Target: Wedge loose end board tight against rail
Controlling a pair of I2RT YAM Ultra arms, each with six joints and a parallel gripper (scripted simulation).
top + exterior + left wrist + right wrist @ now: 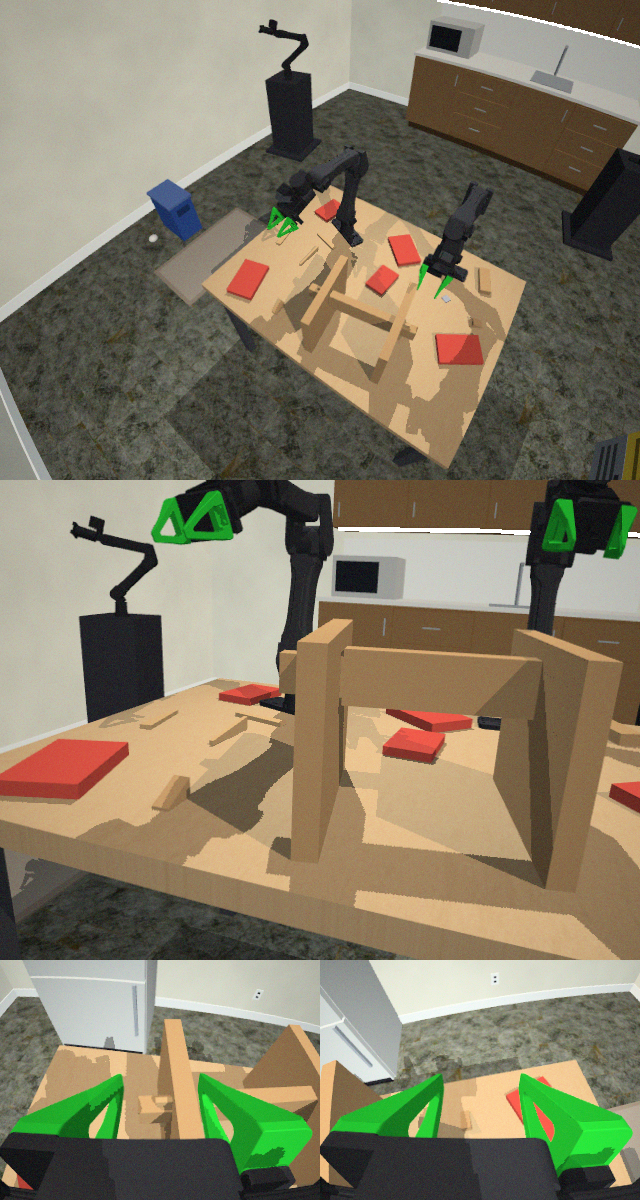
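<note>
The rail lies 37 cm to the left of my right hand, 17 cm below it and 6 cm ahead of it.
</note>
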